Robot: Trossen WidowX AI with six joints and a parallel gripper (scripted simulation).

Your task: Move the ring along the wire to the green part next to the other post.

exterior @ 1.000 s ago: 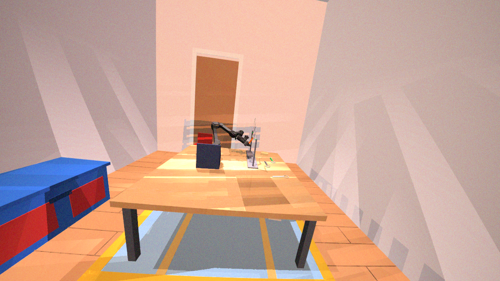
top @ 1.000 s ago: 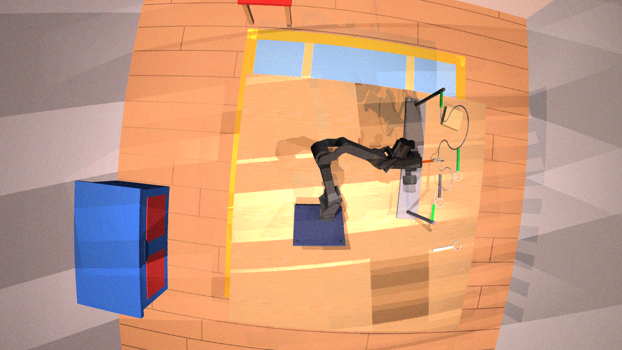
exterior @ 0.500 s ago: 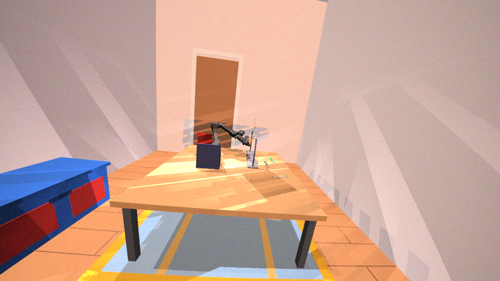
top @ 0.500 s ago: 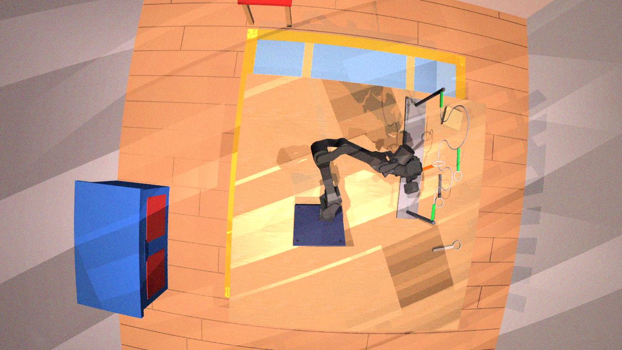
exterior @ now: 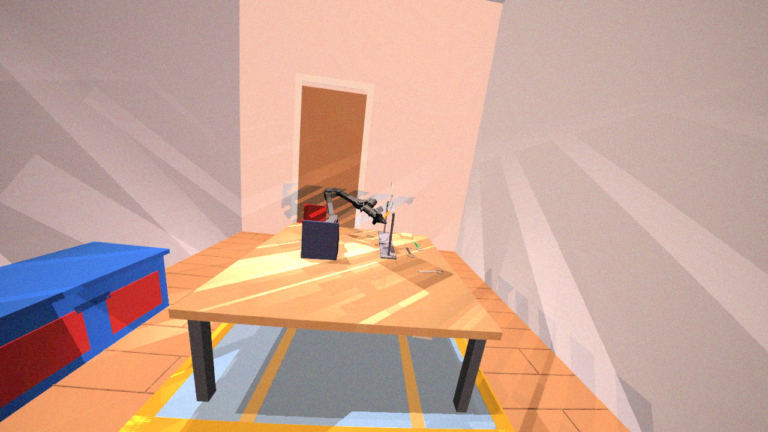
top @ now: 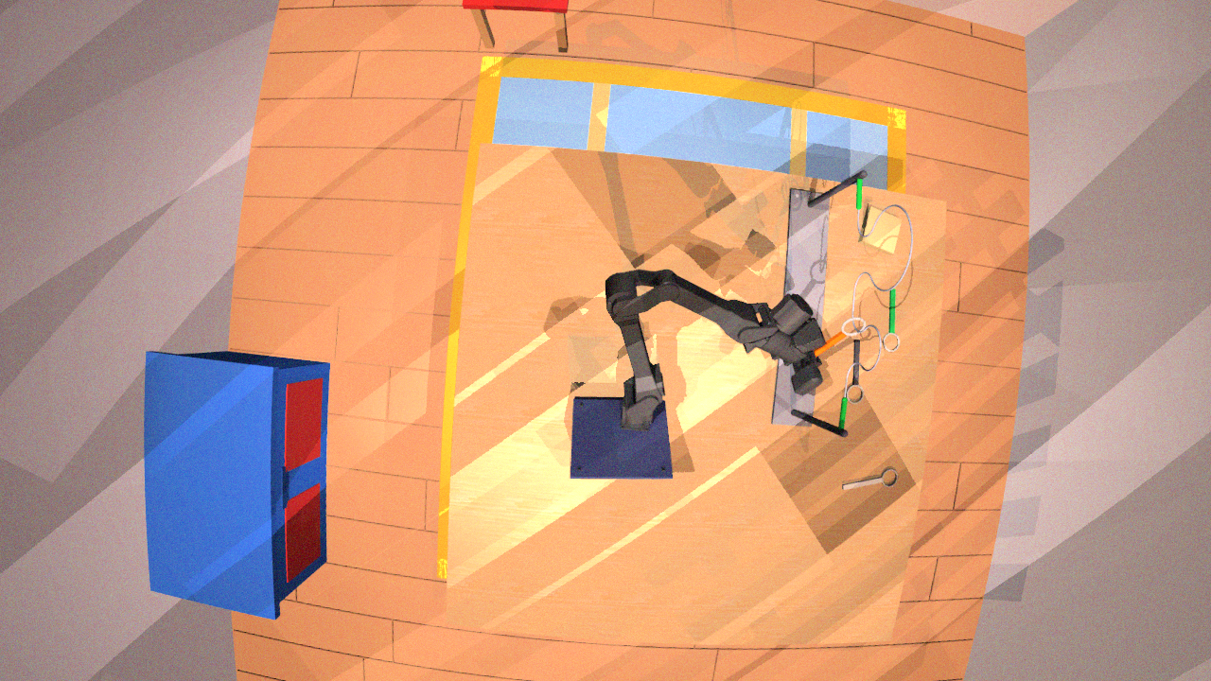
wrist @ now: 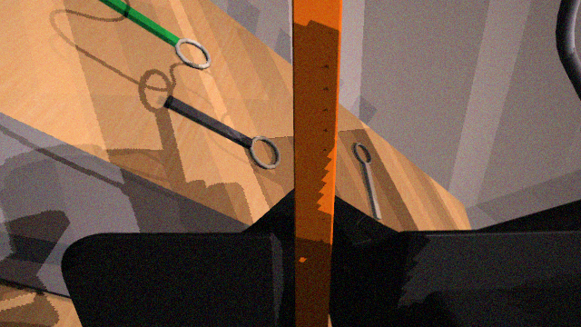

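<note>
Right now the orange-handled ring is 7 cm above my gripper tip and 6 cm to the left of it. The rest, counted from my gripper tip: tan block 37 cm to the left, 23 cm ahead, 19 cm below; dark-handled ring 20 cm below, 20 cm ahead, 3 cm to the right; green-handled ring 29 cm ahead, 20 cm below, 11 cm to the left.
</note>
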